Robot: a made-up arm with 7 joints. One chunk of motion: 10 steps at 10 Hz.
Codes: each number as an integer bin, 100 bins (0 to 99) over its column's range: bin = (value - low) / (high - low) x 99, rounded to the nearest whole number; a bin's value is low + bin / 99 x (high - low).
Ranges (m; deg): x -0.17..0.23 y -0.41..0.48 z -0.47..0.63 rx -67..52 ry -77..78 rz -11..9
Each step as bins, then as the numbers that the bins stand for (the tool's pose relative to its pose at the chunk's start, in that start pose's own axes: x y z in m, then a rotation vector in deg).
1 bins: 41 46 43 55 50 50
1 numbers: -0.0043 0.0035 0.0078 -0.89 1.28 -0.90
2 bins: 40 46 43 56 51 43
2 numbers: -0.0084 0.0035 0.0078 0.31 2.85 -2.31
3 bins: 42 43 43 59 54 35
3 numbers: -0.0003 -0.0234 0.0078 3.92 7.55 -3.93
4 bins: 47 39 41 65 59 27
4 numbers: 0.0199 -0.0594 -0.0144 11.13 15.37 -5.55
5 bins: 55 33 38 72 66 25
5 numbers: 0.0522 -0.1133 -0.0478 19.55 26.33 -5.95
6 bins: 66 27 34 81 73 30
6 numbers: 0.0967 -0.1673 -0.0922 30.36 37.29 -4.94
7 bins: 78 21 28 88 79 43
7 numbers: 0.1452 -0.2212 -0.1589 38.78 46.69 -2.31
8 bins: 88 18 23 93 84 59
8 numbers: 0.1856 -0.2482 -0.2144 44.79 54.52 0.92
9 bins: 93 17 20 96 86 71
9 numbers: 0.2058 -0.2572 -0.2478 48.39 57.65 3.34
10 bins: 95 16 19 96 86 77
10 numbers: 0.2138 -0.2662 -0.2589 48.39 57.65 4.56
